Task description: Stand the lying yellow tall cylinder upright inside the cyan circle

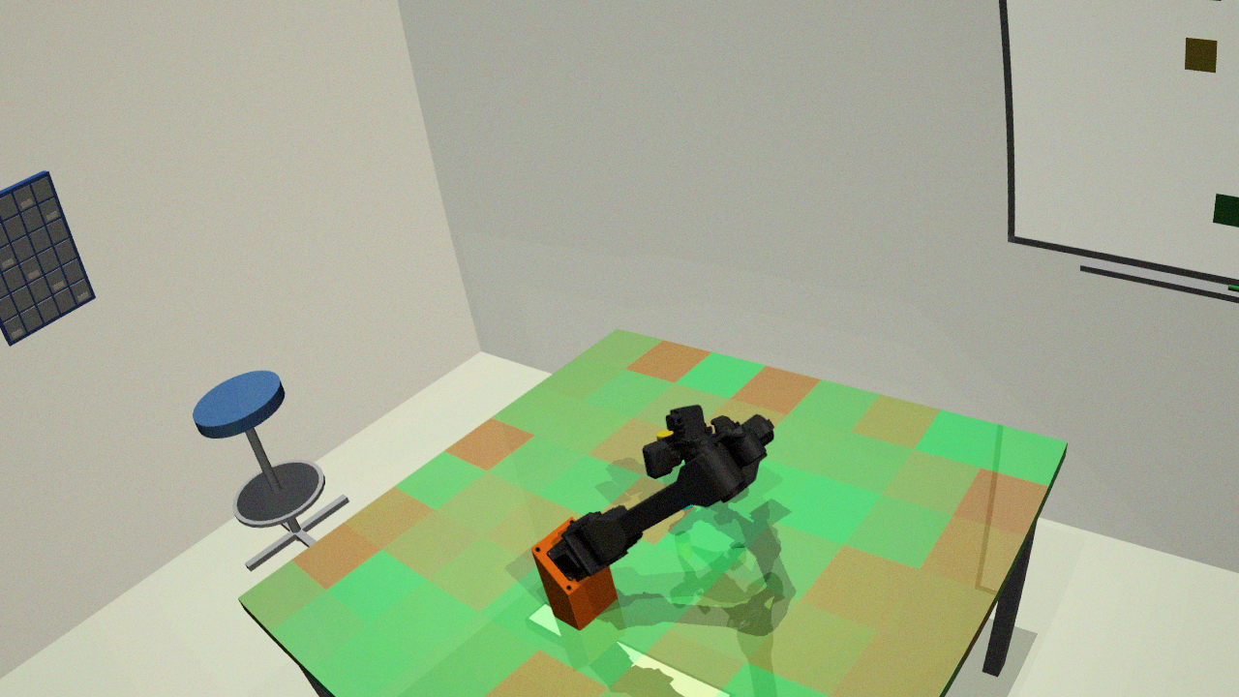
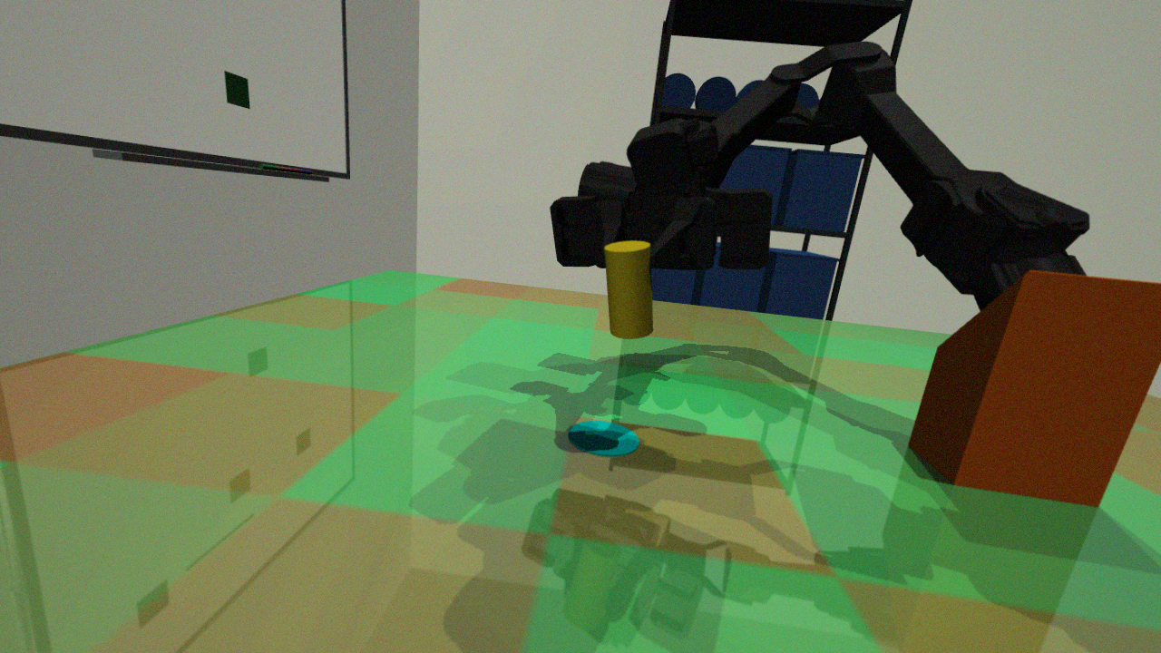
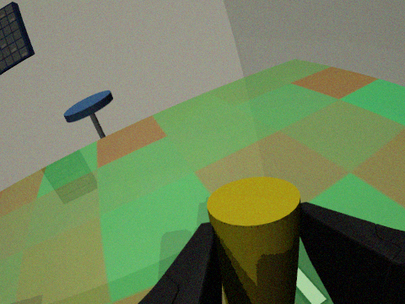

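The cyan circle is 150 mm below my gripper tip and 20 mm to the right of it. Round my gripper tip: yellow tall cylinder 20 mm below.
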